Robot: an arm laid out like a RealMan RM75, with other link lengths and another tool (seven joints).
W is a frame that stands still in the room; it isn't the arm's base.
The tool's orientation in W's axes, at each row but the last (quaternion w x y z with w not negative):
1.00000, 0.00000, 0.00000, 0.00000
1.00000, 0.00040, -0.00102, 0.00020
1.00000, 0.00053, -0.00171, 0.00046
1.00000, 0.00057, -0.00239, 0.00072
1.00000, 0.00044, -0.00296, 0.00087
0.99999, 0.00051, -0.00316, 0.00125
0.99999, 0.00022, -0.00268, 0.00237
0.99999, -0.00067, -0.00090, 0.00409
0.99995, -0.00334, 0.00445, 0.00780
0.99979, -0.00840, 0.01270, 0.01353
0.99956, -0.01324, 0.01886, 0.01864
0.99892, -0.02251, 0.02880, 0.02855
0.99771, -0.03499, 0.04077, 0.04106
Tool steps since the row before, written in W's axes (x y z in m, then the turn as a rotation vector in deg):
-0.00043, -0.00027, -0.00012, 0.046, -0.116, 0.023
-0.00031, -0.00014, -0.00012, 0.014, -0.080, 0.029
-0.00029, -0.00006, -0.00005, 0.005, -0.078, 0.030
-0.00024, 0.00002, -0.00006, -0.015, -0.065, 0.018
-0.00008, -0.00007, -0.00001, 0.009, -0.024, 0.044
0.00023, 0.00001, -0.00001, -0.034, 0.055, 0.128
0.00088, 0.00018, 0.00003, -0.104, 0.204, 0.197
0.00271, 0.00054, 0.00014, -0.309, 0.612, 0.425
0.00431, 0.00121, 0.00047, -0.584, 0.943, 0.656
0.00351, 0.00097, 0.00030, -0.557, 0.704, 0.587
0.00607, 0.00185, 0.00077, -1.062, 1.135, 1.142
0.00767, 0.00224, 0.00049, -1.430, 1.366, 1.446
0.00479, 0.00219, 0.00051, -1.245, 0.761, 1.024
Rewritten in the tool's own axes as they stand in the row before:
-0.00043, -0.00027, -0.00012, 0.046, -0.116, 0.023
-0.00031, -0.00014, -0.00012, 0.014, -0.080, 0.029
-0.00029, -0.00006, -0.00005, 0.005, -0.078, 0.030
-0.00024, 0.00002, -0.00006, -0.015, -0.065, 0.018
-0.00008, -0.00007, -0.00001, 0.009, -0.024, 0.044
0.00023, 0.00001, -0.00001, -0.033, 0.055, 0.128
0.00088, 0.00018, 0.00003, -0.102, 0.205, 0.197
0.00271, 0.00052, 0.00014, -0.303, 0.614, 0.426
0.00432, 0.00114, 0.00052, -0.575, 0.948, 0.657
0.00353, 0.00087, 0.00040, -0.553, 0.709, 0.585
0.00610, 0.00160, 0.00105, -1.062, 1.144, 1.132
0.00774, 0.00177, 0.00102, -1.434, 1.383, 1.425
0.00489, 0.00174, 0.00104, -1.263, 0.794, 0.976

